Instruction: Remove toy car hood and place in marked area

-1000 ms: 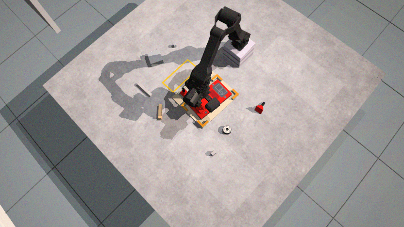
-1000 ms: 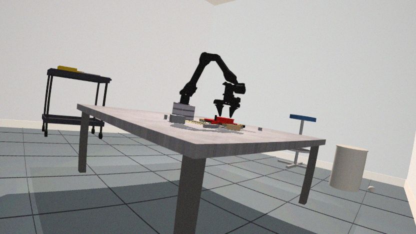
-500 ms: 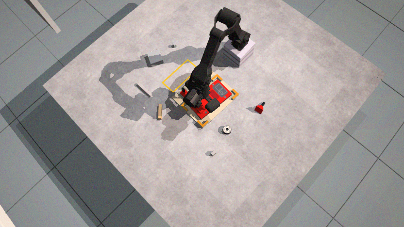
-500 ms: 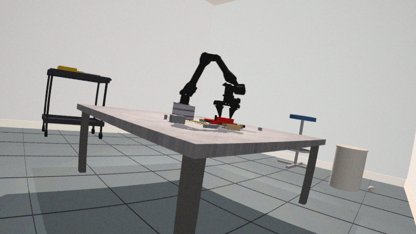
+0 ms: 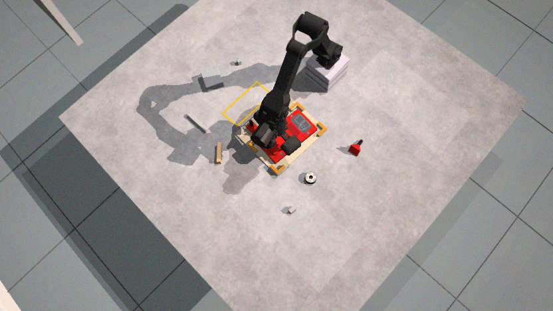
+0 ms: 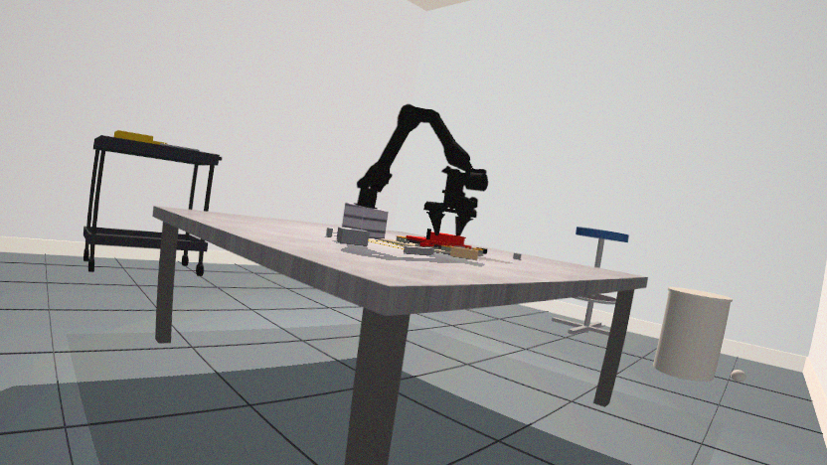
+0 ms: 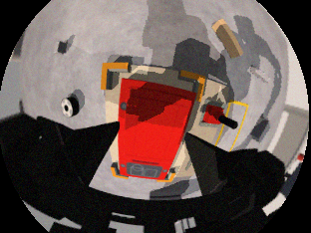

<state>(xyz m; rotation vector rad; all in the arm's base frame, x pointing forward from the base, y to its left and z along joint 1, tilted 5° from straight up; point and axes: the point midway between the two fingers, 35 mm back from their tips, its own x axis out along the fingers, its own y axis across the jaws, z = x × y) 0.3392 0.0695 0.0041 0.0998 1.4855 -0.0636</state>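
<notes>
Now: gripper tip right at the red hood. Round my gripper tip: wooden block 170 mm ahead, 130 mm to the right, 30 mm below; grey bar 150 mm ahead, 280 mm to the right, 30 mm below.
</notes>
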